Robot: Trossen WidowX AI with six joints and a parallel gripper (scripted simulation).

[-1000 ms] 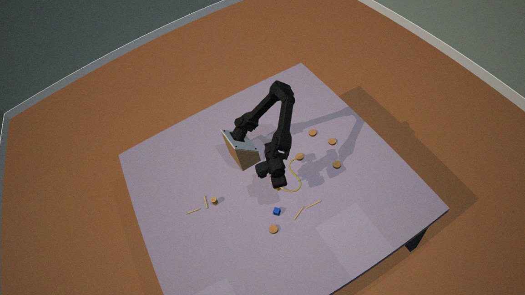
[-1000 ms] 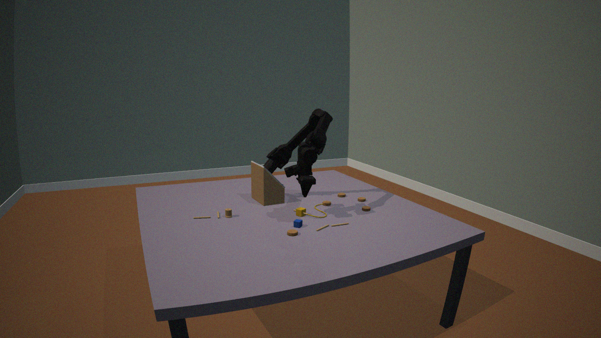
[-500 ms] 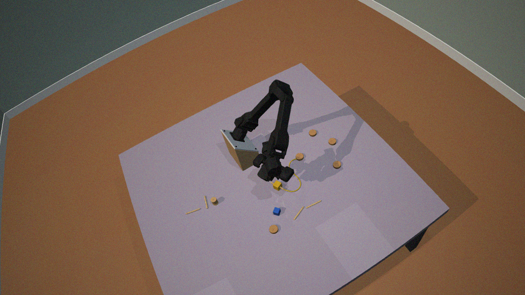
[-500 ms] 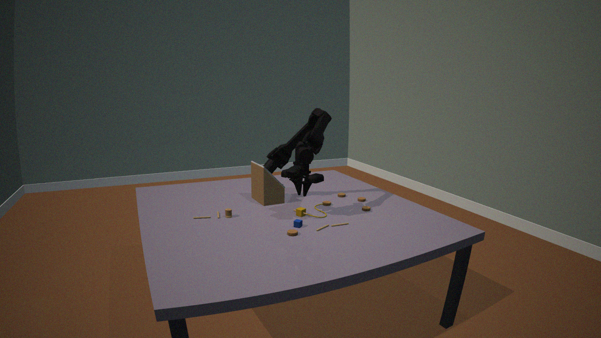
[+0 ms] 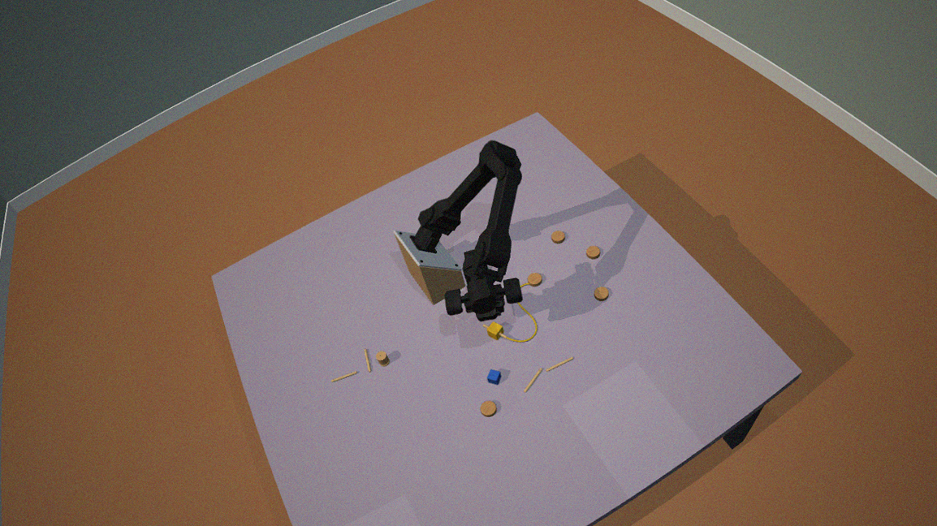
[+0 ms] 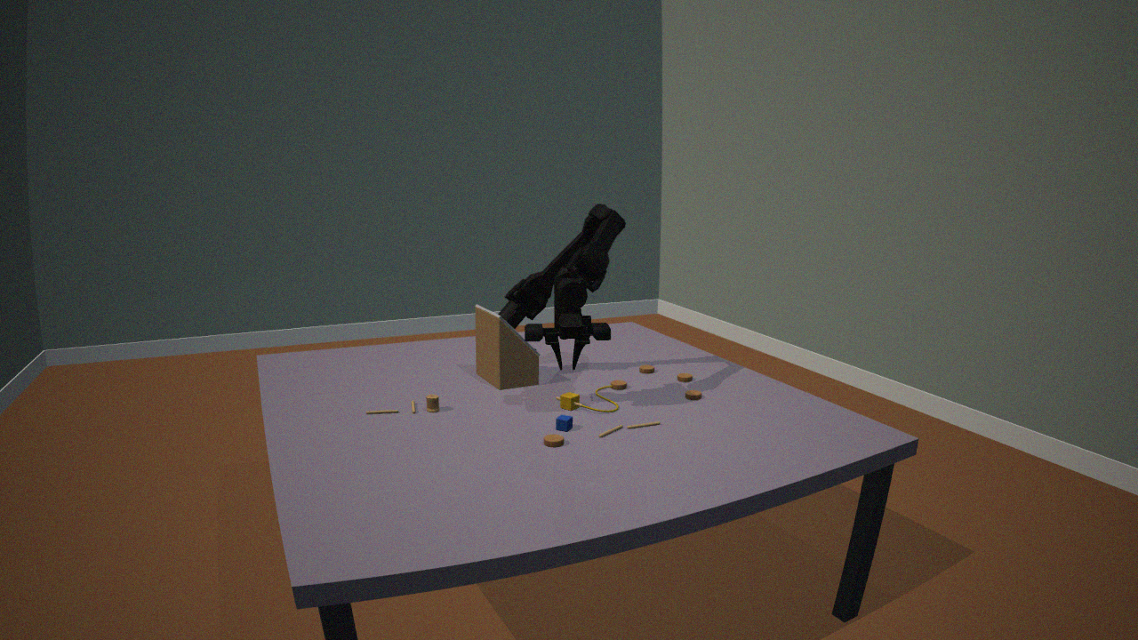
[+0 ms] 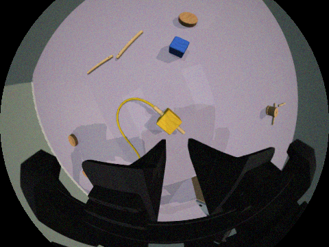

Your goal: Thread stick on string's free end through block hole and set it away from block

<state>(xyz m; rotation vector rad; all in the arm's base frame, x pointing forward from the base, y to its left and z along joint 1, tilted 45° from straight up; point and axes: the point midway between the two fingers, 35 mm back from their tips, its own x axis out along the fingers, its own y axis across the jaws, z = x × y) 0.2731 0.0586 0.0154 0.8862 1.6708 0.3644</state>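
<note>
Now: the yellow block 1 cm ahead of my gripper tip and 7 cm below it. Also, from my gripper tip: blue cube: 13 cm ahead, 6 cm to the right, 8 cm below; round wooden button: 9 cm behind, 18 cm to the left, 8 cm below; thin wooden stick: 2 cm ahead, 1 cm to the left, 8 cm below.
</note>
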